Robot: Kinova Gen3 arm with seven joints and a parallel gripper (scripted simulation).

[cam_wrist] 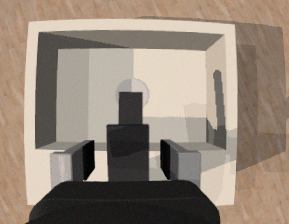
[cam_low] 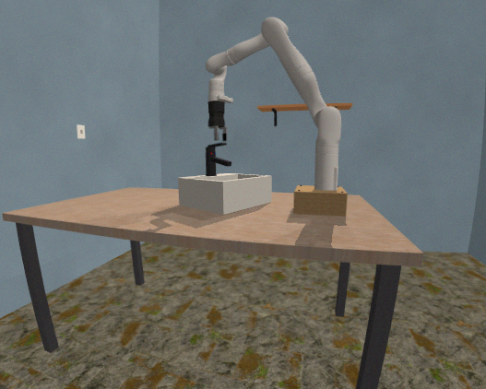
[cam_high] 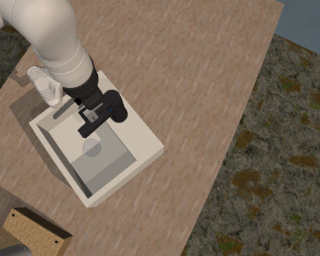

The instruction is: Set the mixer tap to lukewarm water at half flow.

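Now: hand 20 mm short of the lever, 10 mm to the left of it and 40 mm above it. From my hand the other things lie so: white sink basin 50 mm behind, 10 mm to the left, 270 mm below; then black mixer tap 50 mm ahead, 10 mm to the right, 80 mm below.
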